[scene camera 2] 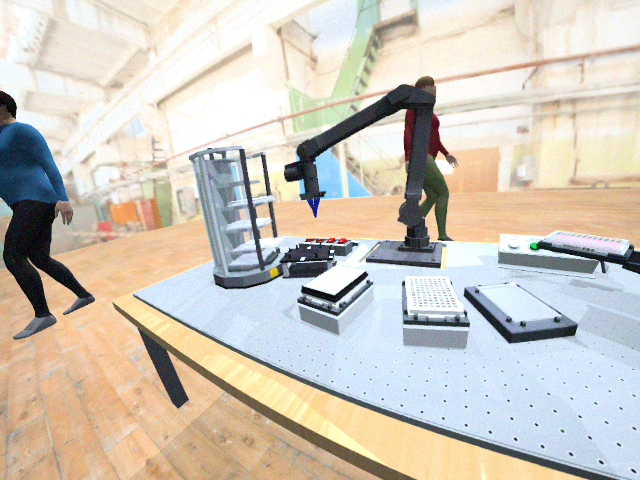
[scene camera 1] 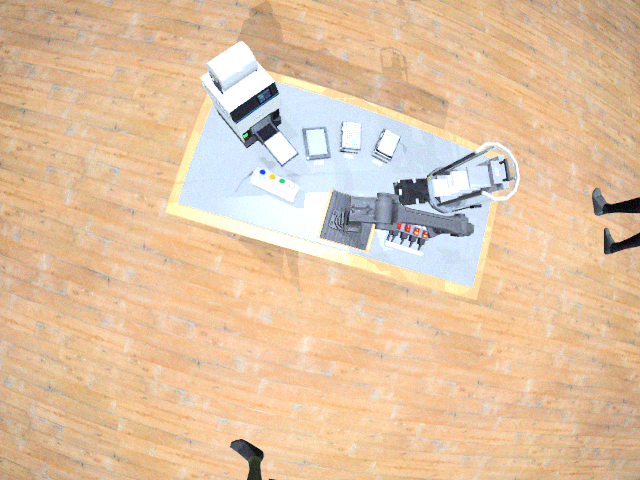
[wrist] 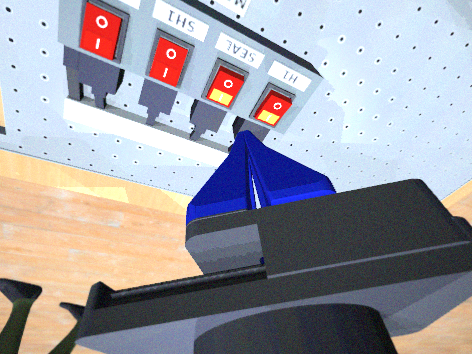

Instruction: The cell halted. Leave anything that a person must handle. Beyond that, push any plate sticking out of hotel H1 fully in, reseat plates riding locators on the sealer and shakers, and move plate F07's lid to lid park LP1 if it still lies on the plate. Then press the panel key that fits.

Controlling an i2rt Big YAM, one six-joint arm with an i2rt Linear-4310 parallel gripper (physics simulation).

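Places are measured from the arm's base along level axes (x ahead, y left, z up), in metres.
Pixels of known places: gripper, between the fingertips: (scene camera 2: 315, 217) (scene camera 1: 426, 227) (wrist: 244, 139); arm's base, origin of its link: (scene camera 2: 417, 248) (scene camera 1: 342, 222).
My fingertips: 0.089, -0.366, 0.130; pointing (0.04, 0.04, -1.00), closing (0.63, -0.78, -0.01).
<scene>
Ahead of a thing's pixels: the offset from my fingertips to its middle, as dx, dy, dz. "*": to the spot under its first point.
My gripper (scene camera 2: 315, 215) (wrist: 244, 139) is shut and empty, pointing down above the rear power box; its tips show below the H1 switch {* -0.007, -0.046, -0.090} (wrist: 273, 107) in the wrist view. The H1 and SEAL {* -0.008, +0.002, -0.089} (wrist: 226, 86) switches have lit yellow ends; the SH1 switch {* -0.011, +0.051, -0.091} (wrist: 169, 61) shows none. Hotel H1 {* +0.390, -0.086, -0.108} (scene camera 2: 223, 279) holds several pale plates; how far they protrude is unclear. One shaker {* +0.421, +0.278, -0.109} (scene camera 2: 319, 316) bears a dark, white-topped plate {+0.350, +0.280, -0.066} (scene camera 2: 336, 280) that looks slightly tilted; another {* +0.392, +0.482, -0.113} (scene camera 2: 435, 335) bears a white well plate {+0.323, +0.463, -0.079} (scene camera 2: 433, 294). A plate {+0.121, +0.750, -0.021} (scene camera 1: 280, 149) (scene camera 2: 586, 241) lies on the sealer's tray. F07's label is unreadable.
The sealer {* +0.168, +0.956, +0.189} (scene camera 1: 232, 100) stands at the table's far left. The key panel {-0.030, +0.725, -0.099} (scene camera 1: 268, 184) has blue, yellow, green and white keys. A dark-rimmed station (scene camera 1: 327, 147) (scene camera 2: 542, 332) and a black nest {+0.173, +0.080, -0.103} (scene camera 1: 412, 191) (scene camera 2: 310, 253) are on the table. Two people (scene camera 2: 31, 160) (scene camera 2: 436, 131) stand beyond it.
</scene>
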